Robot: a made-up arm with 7 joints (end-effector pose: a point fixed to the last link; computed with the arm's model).
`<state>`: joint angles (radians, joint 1 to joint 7).
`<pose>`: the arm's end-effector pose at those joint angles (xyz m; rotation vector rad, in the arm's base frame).
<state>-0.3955 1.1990 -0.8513 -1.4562 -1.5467 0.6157 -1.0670</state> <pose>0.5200 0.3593 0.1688 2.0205 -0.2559 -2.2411</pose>
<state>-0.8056 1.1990 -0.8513 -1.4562 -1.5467 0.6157 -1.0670</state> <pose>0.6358 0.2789 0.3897 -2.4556 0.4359 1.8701</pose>
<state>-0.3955 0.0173 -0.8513 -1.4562 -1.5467 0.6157 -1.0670</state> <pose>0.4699 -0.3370 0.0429 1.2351 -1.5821 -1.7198</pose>
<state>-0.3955 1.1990 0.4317 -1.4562 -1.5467 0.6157 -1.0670</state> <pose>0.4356 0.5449 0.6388 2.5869 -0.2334 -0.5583</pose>
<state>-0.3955 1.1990 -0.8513 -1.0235 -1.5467 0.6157 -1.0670</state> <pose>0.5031 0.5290 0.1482 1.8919 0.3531 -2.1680</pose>
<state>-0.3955 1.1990 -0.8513 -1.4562 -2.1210 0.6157 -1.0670</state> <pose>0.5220 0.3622 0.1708 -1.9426 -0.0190 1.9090</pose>
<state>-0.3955 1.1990 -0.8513 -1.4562 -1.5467 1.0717 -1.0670</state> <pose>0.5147 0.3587 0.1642 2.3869 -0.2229 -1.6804</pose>
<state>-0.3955 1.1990 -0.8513 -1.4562 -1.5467 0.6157 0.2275</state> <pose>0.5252 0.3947 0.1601 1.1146 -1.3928 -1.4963</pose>
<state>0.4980 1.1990 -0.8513 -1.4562 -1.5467 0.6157 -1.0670</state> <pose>0.0218 0.4439 -0.0638 0.8783 0.1272 -2.6029</pose>
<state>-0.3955 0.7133 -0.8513 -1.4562 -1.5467 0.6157 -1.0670</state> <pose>0.5392 0.0912 0.0221 1.7418 -0.8721 -2.0918</pose>
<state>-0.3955 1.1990 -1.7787 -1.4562 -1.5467 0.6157 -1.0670</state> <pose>0.2221 0.3591 -0.0720 -0.8546 0.1845 2.8192</pose>
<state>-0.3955 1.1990 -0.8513 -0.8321 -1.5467 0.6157 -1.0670</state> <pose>0.4758 0.6003 0.1514 1.8121 0.6054 -2.1078</pose>
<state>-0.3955 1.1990 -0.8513 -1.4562 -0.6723 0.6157 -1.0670</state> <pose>0.5185 0.3534 0.1695 1.2788 -0.5149 -1.7458</pose>
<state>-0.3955 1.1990 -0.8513 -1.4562 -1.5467 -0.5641 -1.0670</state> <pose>0.5368 0.3563 0.1676 -0.4650 0.2574 2.9337</pose>
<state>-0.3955 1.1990 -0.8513 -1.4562 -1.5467 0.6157 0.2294</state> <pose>0.5252 0.3947 0.1601 1.1131 -1.3940 -1.4949</pose>
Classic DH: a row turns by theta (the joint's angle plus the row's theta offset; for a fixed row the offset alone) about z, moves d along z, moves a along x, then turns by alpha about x. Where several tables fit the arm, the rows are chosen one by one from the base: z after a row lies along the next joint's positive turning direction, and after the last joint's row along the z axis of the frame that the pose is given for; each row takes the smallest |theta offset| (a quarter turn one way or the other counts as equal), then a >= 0, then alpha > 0; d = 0 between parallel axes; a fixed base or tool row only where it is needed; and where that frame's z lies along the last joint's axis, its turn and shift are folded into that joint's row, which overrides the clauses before.
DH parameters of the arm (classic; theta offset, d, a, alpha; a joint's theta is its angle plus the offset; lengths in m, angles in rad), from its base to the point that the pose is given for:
base (fixed): 0 0.4596 0.0126 -1.2217
joint 1: -1.5708 -0.0137 0.0237 -1.5708
joint 2: 1.2217 0.0095 -0.0263 1.5708
joint 3: 1.5708 -0.4971 0.0344 -1.5708
joint 4: 0 0.0389 -0.0286 1.5708
joint 5: 0 -0.4119 0.0141 -1.5708
joint 6: 0 -0.0239 0.0091 1.5708
joint 7: -1.1055 -0.1265 -0.003 0.2256
tool (fixed): 2.0827 0.1359 0 0

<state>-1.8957 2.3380 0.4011 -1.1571 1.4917 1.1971 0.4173</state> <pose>-0.5727 0.3853 0.7985 1.7435 2.4804 -0.6100</pose>
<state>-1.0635 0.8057 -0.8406 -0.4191 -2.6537 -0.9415 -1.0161</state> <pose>0.8006 0.3803 0.3267 -0.2415 -1.3657 2.7471</pose>
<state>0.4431 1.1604 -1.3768 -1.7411 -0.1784 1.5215 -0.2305</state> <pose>-0.1397 0.2295 -0.0432 0.6506 0.4151 -0.7879</pose>
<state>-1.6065 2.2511 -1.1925 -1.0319 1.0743 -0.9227 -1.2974</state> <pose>0.0352 0.6687 0.9044 1.8873 -2.2531 -0.9292</pose>
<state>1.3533 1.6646 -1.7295 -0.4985 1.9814 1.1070 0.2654</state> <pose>-0.3609 0.7452 0.5997 2.5243 1.0608 0.7723</pose>
